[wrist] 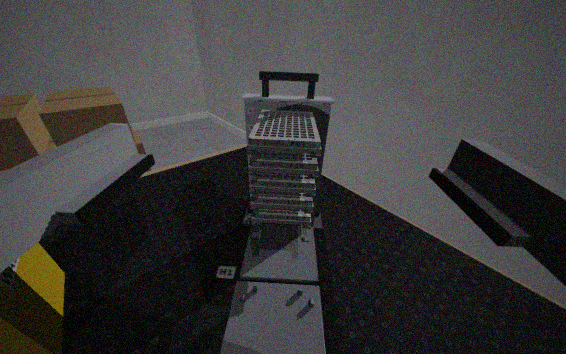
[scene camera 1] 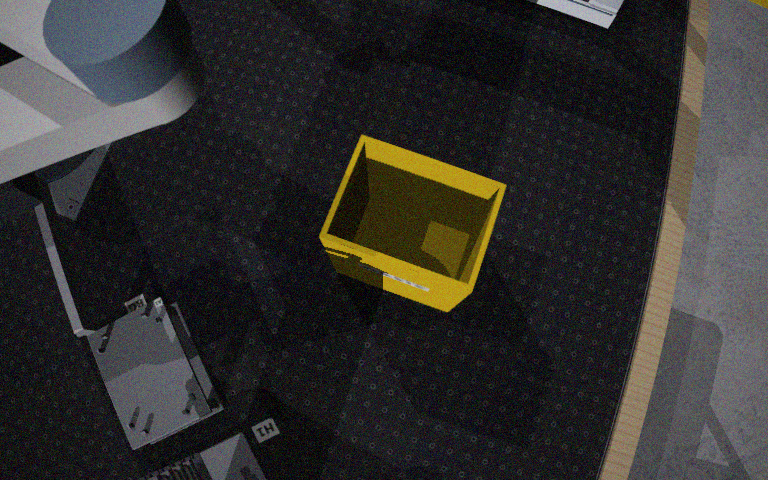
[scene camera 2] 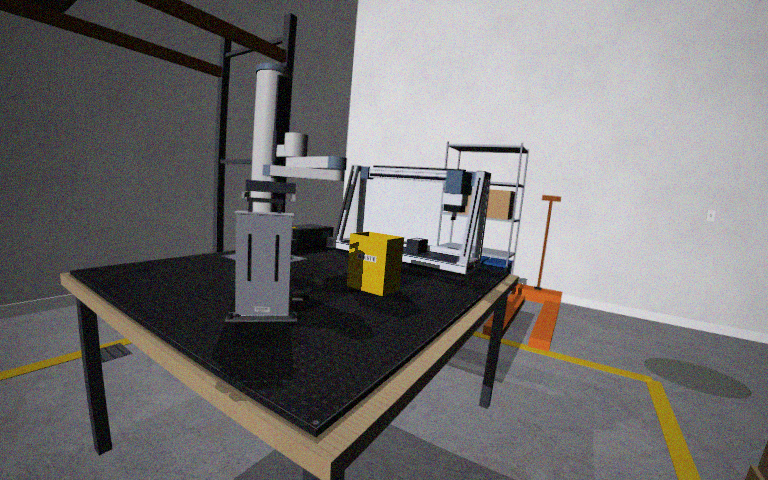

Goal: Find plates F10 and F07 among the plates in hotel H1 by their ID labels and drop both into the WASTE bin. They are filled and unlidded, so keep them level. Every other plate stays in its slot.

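Frame: origin at the arm's base, x ahead, y left, z up, level; centimetres.
Seen in the pictures: gripper, fingertip midpoint: (wrist: 291, 150) (scene camera 1: 8, 374) (scene camera 2: 268, 196).
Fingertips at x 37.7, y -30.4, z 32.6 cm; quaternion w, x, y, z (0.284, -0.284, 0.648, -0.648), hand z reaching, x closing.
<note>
Offsets run from my fingertips to a thing's middle. "*": to the spot under its first point.
Hotel H1 @(dz -15.3, dx +17.3, dy -15.2 cm) (scene camera 2: 263, 294) (wrist: 251, 107) is a grey upright rack with a top handle; its tag @(* dz -31.3, dx +17.0, dy -1.5 cm) (scene camera 1: 265, 430) (wrist: 226, 272) reads H1. Several plates @(dz -8.3, dx +14.4, dy -12.4 cm) (wrist: 282, 170) are stacked in its slots in the wrist view, the top one showing open wells. Small labels @(* dz -10.3, dx +8.1, dy -10.7 cm) (wrist: 306, 180) sit at their front right; I cannot read their text. My gripper (scene camera 2: 269, 195) (wrist: 291, 150) is open and empty. Its fingers stand wide to both sides of the stack in the wrist view, apart from it. The yellow WASTE bin @(dz -21.4, dx +26.9, dy +27.8 cm) (scene camera 1: 447, 291) (scene camera 2: 393, 266) (wrist: 45, 275) stands upright; its visible inside holds no plate.
A flat grey nest @(dz -27.9, dx +0.6, dy +0.4 cm) (scene camera 1: 141, 390) (wrist: 280, 320) with short pegs lies in front of the hotel. The arm's link (scene camera 1: 130, 121) (scene camera 2: 311, 171) reaches from the column (scene camera 2: 263, 124). A white gantry machine (scene camera 2: 480, 198) stands beyond the bin. Wooden table edges (scene camera 1: 651, 316) (scene camera 2: 390, 390) border the black top.
</note>
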